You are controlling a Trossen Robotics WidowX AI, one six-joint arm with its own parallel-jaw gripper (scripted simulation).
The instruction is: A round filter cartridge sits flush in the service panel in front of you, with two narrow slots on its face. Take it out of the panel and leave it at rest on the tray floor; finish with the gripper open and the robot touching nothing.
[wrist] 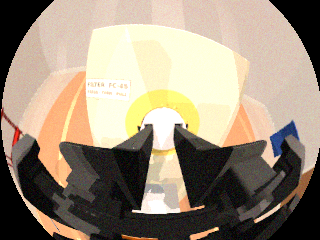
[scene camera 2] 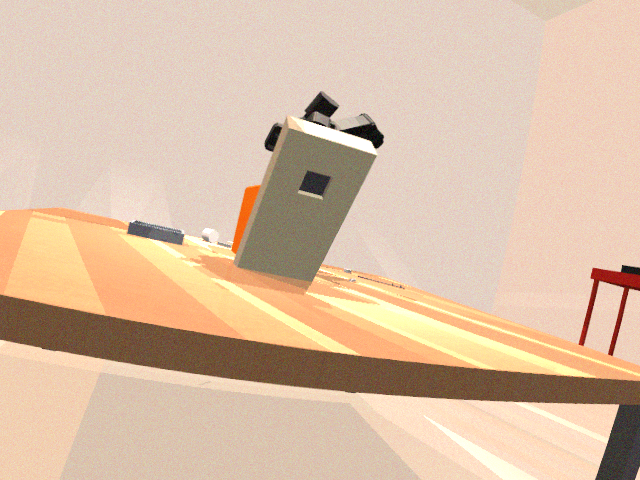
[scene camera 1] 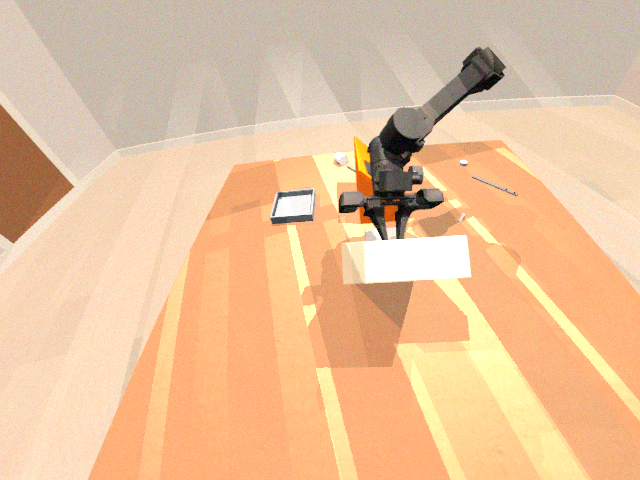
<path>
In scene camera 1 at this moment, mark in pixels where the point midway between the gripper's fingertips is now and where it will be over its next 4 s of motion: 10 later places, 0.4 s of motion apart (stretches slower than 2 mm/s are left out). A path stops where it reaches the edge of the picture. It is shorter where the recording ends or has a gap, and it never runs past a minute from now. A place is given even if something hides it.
The gripper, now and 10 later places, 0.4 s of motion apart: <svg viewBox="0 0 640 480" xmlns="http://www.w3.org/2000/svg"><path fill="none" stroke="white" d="M393 246L389 217L388 219L386 226L386 226L387 220L389 198L386 210L385 221L385 230L385 238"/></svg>
</path>
